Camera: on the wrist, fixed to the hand. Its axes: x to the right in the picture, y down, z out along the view.
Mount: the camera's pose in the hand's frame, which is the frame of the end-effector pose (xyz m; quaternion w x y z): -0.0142 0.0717 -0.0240 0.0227 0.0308 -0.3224 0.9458
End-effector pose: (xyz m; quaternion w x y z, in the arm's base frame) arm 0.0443 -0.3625 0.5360 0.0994 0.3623 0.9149 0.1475
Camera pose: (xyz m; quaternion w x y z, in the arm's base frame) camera 0.0930 -0.3273 0.5841 0.1466 0.9242 -0.3494 -0.0476
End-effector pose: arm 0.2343 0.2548 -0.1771 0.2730 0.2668 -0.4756 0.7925
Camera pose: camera 0.1912 0.2453 -0.2401 0.9049 0.1799 0.3268 -0.2048
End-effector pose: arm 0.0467 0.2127 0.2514 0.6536 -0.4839 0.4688 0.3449
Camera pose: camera -0.0294 0.2109 0.2405 0.1453 -0.5637 -0.2682 -0.7676
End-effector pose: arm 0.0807 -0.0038 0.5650 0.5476 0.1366 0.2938 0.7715
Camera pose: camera 0.0182 -0.0406 0.5908 0.6267 -0.5466 0.2753 -0.4823
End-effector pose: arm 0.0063 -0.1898 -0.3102 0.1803 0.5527 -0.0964 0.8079
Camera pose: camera -0.0382 -0.2496 -0.3291 0.8082 -0.1874 0.5582 -0.0136
